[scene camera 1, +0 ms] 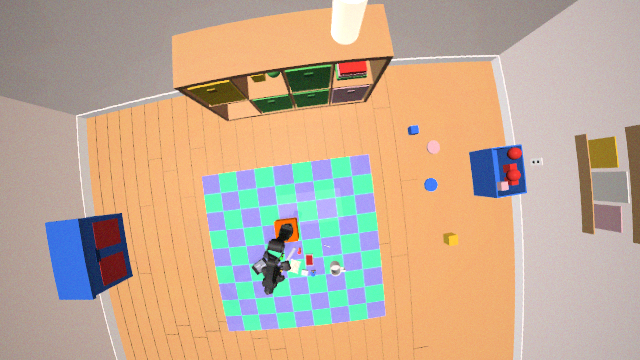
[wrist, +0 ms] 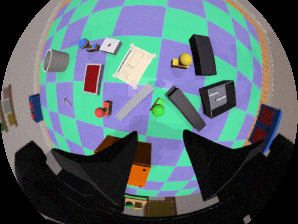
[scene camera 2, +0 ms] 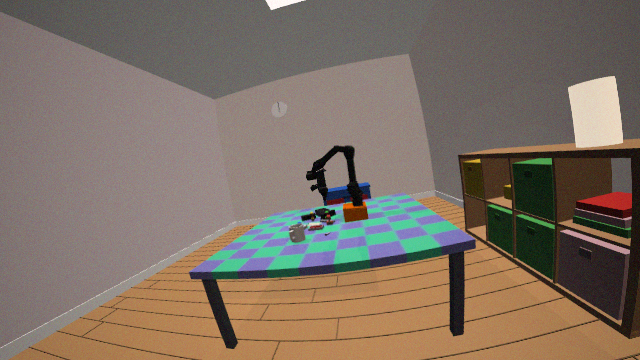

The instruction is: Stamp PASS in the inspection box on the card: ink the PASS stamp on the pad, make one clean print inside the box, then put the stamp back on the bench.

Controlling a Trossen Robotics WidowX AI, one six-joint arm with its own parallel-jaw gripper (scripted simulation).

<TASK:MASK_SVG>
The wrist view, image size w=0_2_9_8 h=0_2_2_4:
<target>my gripper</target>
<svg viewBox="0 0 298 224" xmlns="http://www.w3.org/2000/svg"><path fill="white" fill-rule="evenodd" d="M294 143L277 133L275 139L271 140L270 153L265 157L261 152L263 145L266 144L265 140L231 149L185 129L182 140L193 165L193 172L196 173L202 200L218 197L220 202L196 212L176 216L130 216L116 213L110 208L112 205L121 206L124 201L126 184L137 151L137 131L130 132L117 143L90 156L78 153L74 155L59 148L51 149L53 157L63 168L57 176L47 165L47 155L44 155L43 149L39 148L39 144L29 141L29 144L24 144L24 147L15 153L15 173L21 190L37 212L53 218L52 221L47 218L49 224L245 224L243 218L249 214L253 220L277 190L290 163Z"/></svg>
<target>black block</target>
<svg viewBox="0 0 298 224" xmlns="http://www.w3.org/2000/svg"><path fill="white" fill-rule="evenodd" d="M190 36L189 44L190 49L192 49L196 76L216 76L216 60L214 60L212 43L210 43L209 36L197 34Z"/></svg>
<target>grey box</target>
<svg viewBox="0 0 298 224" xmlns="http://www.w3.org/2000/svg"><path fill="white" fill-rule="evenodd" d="M234 80L222 80L216 84L209 84L208 87L205 85L204 88L200 88L202 112L204 112L205 116L209 116L213 120L214 117L237 107Z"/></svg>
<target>dark bar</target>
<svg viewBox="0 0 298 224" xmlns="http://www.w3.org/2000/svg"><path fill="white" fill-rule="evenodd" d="M173 85L165 93L165 96L172 101L174 107L192 124L192 127L197 129L197 132L202 131L206 127L202 116L197 112L196 107L193 107L192 103L186 99L185 93Z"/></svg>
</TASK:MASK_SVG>
